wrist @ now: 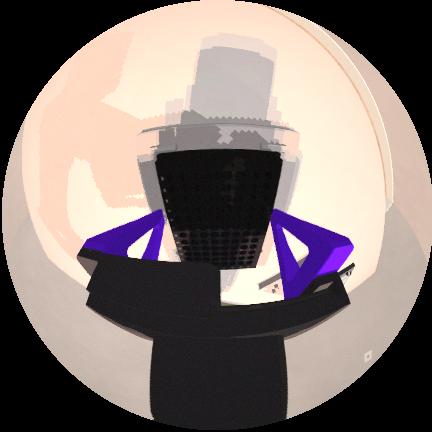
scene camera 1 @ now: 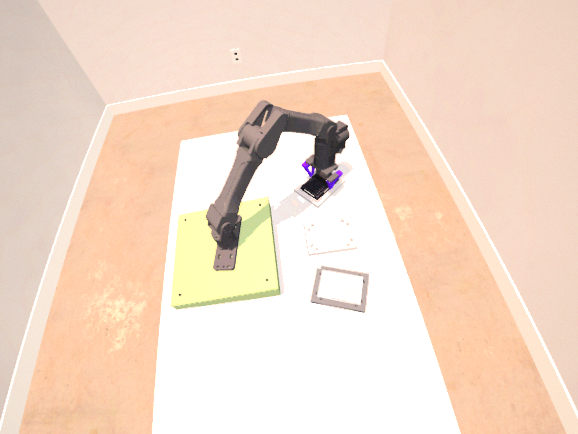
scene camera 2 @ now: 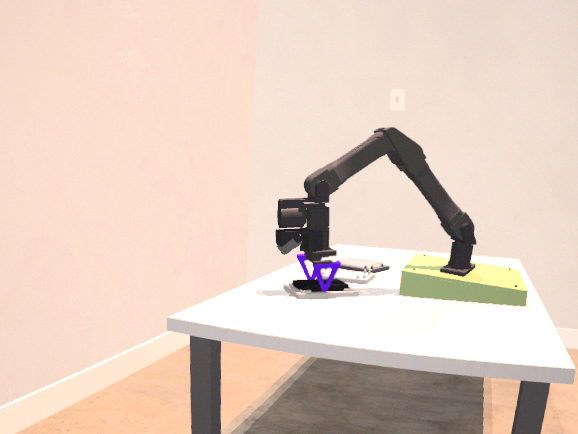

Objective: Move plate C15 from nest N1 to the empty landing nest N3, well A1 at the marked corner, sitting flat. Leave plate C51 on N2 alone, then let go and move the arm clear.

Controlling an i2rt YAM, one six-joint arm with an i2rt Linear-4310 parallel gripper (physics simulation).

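Plate C15 (scene camera 1: 311, 189) (scene camera 2: 303, 284) (wrist: 219, 193) is black with many small wells. It lies flat on the white nest N1 (scene camera 1: 320, 201) (scene camera 2: 292, 292) at the far side of the table. My gripper (scene camera 1: 320, 179) (scene camera 2: 319, 280) (wrist: 217, 214) is open, pointing down, with its purple fingers low on either side of the plate and gaps showing between fingers and plate. Plate C51 (scene camera 1: 329, 235) is white and lies on N2 in the middle. The grey frame of nest N3 (scene camera 1: 317, 287) is empty, nearest the camera.
The arm stands on a light green base slab (scene camera 1: 252, 275) (scene camera 2: 485, 287) on the white table (scene camera 1: 279, 364) (scene camera 2: 373, 336). N2 and N3 (scene camera 2: 364, 266) lie in a row right of the slab. Walls enclose the room.
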